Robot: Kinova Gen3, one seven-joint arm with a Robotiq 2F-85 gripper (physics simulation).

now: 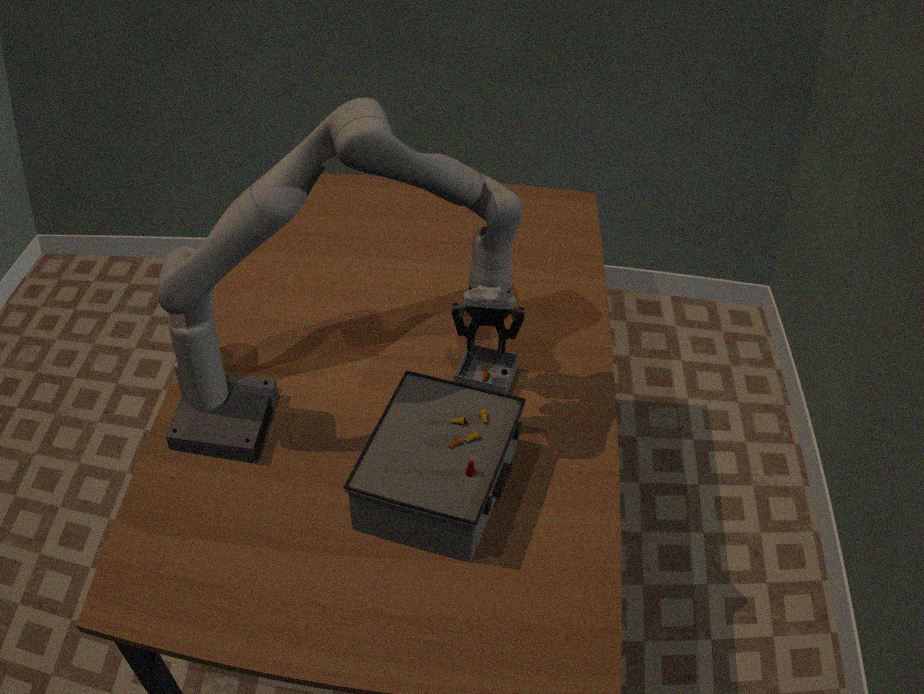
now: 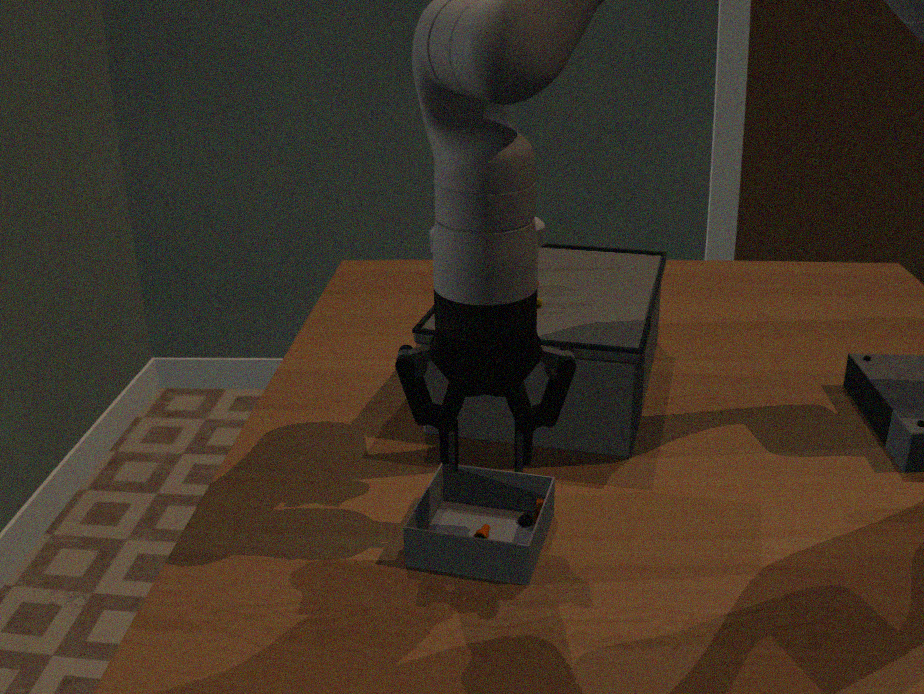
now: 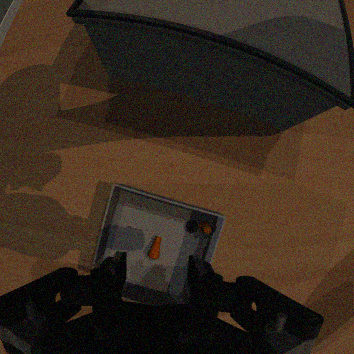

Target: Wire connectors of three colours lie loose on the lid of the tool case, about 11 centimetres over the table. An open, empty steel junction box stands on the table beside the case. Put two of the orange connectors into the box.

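Places are measured from the arm's base along level axes (x ahead, y left, z up), in metres.
Where they show: gripper, fingertip midpoint: (image 1: 485,352) (image 2: 486,466) (image 3: 156,265); arm's base, origin of the base link: (image 1: 207,396).
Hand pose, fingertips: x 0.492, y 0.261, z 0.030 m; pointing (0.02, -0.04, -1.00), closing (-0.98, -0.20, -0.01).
Things, the pixels of their top centre, and the offset from my fingertips. Level surfaces: height alone.
- steel junction box, middle of its top: (image 2: 482,501) (image 3: 153,255) (image 1: 486,364) 0.032 m down, 0.003 m ahead, 0.003 m left
- tool case, middle of its top: (image 2: 550,285) (image 1: 441,442) 0.048 m up, 0.003 m back, 0.301 m right
- second orange connector, middle of its top: (image 2: 540,500) (image 3: 207,230) 0.046 m down, 0.040 m back, 0.028 m right
- red connector, middle of its top: (image 1: 471,462) 0.071 m up, 0.059 m ahead, 0.351 m right
- table, its level: 0.069 m down
The steel junction box (image 1: 510,380) (image 2: 466,554) (image 3: 170,200) stands on the table beside the tool case (image 1: 403,463) (image 2: 597,298) (image 3: 200,10). One orange connector (image 1: 486,375) (image 2: 482,531) (image 3: 155,247) lies on the box floor near the middle. A second orange connector (image 2: 538,504) (image 3: 206,228) is in the box against a side wall, by a dark round hole. My gripper (image 1: 487,352) (image 2: 485,467) (image 3: 156,265) is partly open and empty, pointing down over the box. Another orange connector (image 1: 454,442) lies on the case lid.
Three yellow connectors (image 1: 457,420) (image 1: 484,416) (image 1: 472,436) lie on the lid, and a red connector (image 1: 470,469) stands there. The raised case is close to the box. The arm's base (image 1: 224,422) stands on the table (image 1: 298,597) at the left.
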